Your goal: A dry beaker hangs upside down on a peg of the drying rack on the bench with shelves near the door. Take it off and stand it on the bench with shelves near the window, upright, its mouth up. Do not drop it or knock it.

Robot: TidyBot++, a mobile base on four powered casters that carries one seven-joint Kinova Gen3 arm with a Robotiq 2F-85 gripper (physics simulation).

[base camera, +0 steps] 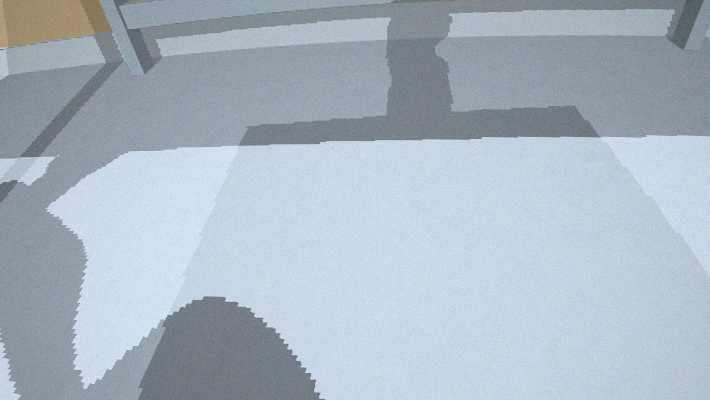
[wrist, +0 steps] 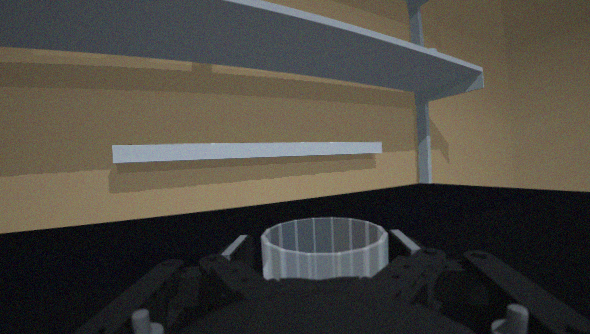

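Observation:
The clear beaker stands upright on the black bench top in the wrist view, its round mouth up. Its lower part is hidden behind the dark gripper body. My gripper is open, with one fingertip on each side of the beaker and a dark gap between each fingertip and the glass. Neither the beaker nor the gripper shows in the base camera view. The drying rack does not show in either view.
A grey shelf on an upright post overhangs the bench. A pale rail runs along the tan wall behind the beaker. In the base view, bench legs and a crossbar stand ahead over the floor.

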